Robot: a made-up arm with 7 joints.
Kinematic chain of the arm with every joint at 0, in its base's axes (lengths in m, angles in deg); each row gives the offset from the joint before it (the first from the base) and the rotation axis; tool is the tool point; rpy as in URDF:
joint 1: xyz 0 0 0.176 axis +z
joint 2: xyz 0 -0.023 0.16 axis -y
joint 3: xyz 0 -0.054 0.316 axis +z
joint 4: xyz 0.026 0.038 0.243 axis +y
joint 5: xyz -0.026 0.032 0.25 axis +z
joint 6: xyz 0 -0.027 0.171 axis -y
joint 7: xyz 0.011 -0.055 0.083 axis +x
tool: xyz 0 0 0 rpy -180 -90 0
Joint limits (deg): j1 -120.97..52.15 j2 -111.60..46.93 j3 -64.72..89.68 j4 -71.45..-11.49 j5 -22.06..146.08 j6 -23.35..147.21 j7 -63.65..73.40
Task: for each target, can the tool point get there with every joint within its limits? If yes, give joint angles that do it. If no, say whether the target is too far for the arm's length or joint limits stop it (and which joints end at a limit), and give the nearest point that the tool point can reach.
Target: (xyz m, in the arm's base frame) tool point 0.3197 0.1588 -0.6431
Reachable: no: joint limits stop it (at a limit: joint 2, joint 3, joint 4, joint 5, joint 6) | nearest point 0.7342 0.3647 -0.1013 | short by 0.713 m
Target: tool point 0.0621 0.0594 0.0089
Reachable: no: joint limits stop it (at a limit: joint 2, joint 3, joint 4, joint 5, joint 6) | nearest point 0.4548 0.4351 0.2513 | short by 0.595 m
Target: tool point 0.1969 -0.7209 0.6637
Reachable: yes | joints -48.67 -83.05 46.08 -52.12 -9.35 121.32 6.27
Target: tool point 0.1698 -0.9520 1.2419
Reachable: no: too far | nearest point 0.1377 -0.7721 1.0707 | short by 0.250 m
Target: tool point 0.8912 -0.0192 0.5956
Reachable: yes | joints 13.23 -90.61 20.07 -43.08 40.40 81.28 -7.05
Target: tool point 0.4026 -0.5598 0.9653
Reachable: yes | joints -26.03 -48.95 73.70 -25.98 -9.43 107.64 6.06
